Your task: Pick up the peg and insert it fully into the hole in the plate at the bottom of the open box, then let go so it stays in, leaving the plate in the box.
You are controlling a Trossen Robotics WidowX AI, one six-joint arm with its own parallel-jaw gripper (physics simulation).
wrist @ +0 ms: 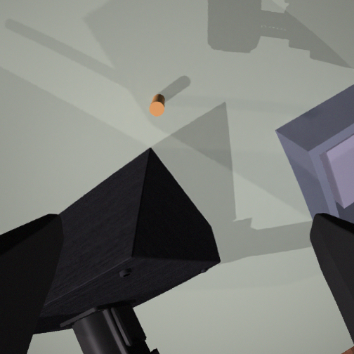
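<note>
The orange peg (157, 107) stands upright on the table in the upper middle of the wrist view, its round end facing the camera. My gripper (190, 229) is open with nothing between its fingers; the peg shows beyond the fingertips, apart from them. The blue-grey open box (299, 167) is at the right edge, partly cut off and partly behind the right finger. A corner of the pale purple plate (344, 172) shows inside it. The hole in the plate does not show.
A large black angular block (172, 220) with a dark cylinder (102, 332) below it fills the lower left middle, close to the left finger. A small brown piece shows at the bottom right corner. Shadows of the arm and other things fall across the table (280, 280).
</note>
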